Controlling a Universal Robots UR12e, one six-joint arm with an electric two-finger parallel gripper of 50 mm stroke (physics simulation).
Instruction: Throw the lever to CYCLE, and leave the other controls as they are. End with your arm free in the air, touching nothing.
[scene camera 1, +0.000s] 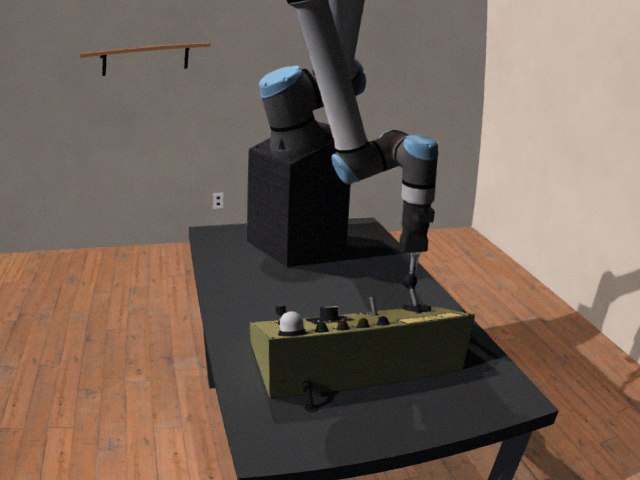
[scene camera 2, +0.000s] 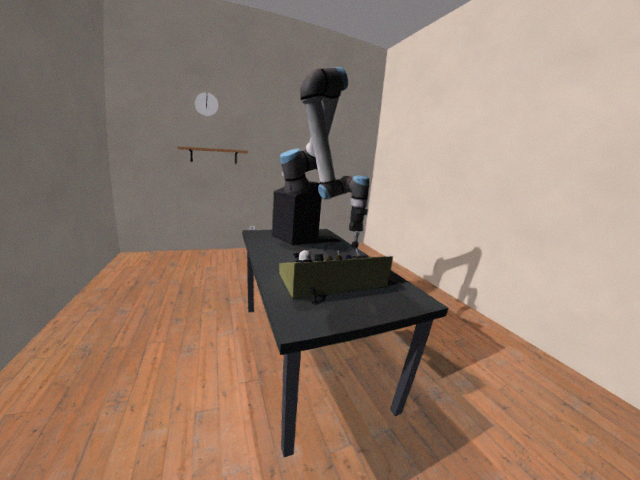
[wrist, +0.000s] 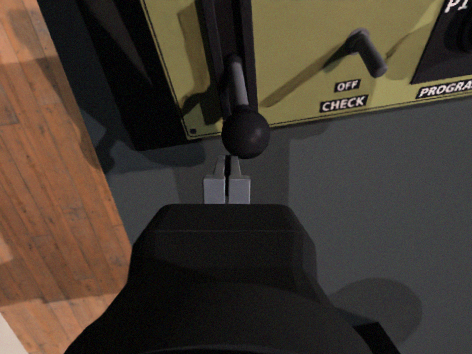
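Where they show: gripper, fingertip midpoint: (scene camera 1: 412, 274) (scene camera 2: 355, 242) (wrist: 228, 168); arm's base, origin of the base link: (scene camera 1: 298, 143) (scene camera 2: 297, 188).
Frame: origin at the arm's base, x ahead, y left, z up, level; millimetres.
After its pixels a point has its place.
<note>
The lever (scene camera 1: 413, 296) {x 640, y 132, z -268 mm} (wrist: 237, 87) {x 638, y 136, z -264 mm} rises from a dark slot (wrist: 247, 30) {x 681, y 118, z -277 mm} in the olive control box (scene camera 1: 361, 356) {x 838, y -97, z -291 mm} (scene camera 2: 336, 276) {x 838, y -110, z -298 mm} (wrist: 295, 30) {x 676, y 73, z -291 mm}. It leans toward the box's edge on the robot's side. Its black ball (scene camera 1: 409, 280) {x 614, y 128, z -232 mm} (scene camera 2: 355, 244) {x 616, y 130, z -235 mm} (wrist: 246, 132) {x 603, y 138, z -222 mm} overhangs that edge in the wrist view. The CYCLE and HOLD labels do not show there. My gripper (scene camera 1: 412, 273) {x 577, y 158, z -235 mm} (scene camera 2: 356, 240) {x 577, y 158, z -235 mm} (wrist: 228, 168) {x 577, y 158, z -235 mm} is shut and empty. Its fingertips are close by the ball, on the robot's side; I cannot tell whether they touch it.
A toggle switch (scene camera 1: 372, 305) {x 643, y 12, z -275 mm} (wrist: 370, 52) {x 641, y 18, z -272 mm} marked CHECK stands beside the lever and leans toward OFF. The box also carries a black knob (scene camera 1: 328, 312) {x 658, y -113, z -269 mm}, a white dome (scene camera 1: 291, 322) {x 803, y -251, z -198 mm} and several small coloured buttons. A small black fixture (scene camera 1: 310, 395) {x 871, y -225, z -356 mm} stands on the table (scene camera 1: 465, 418) {x 1043, y 93, z -387 mm} before the box.
</note>
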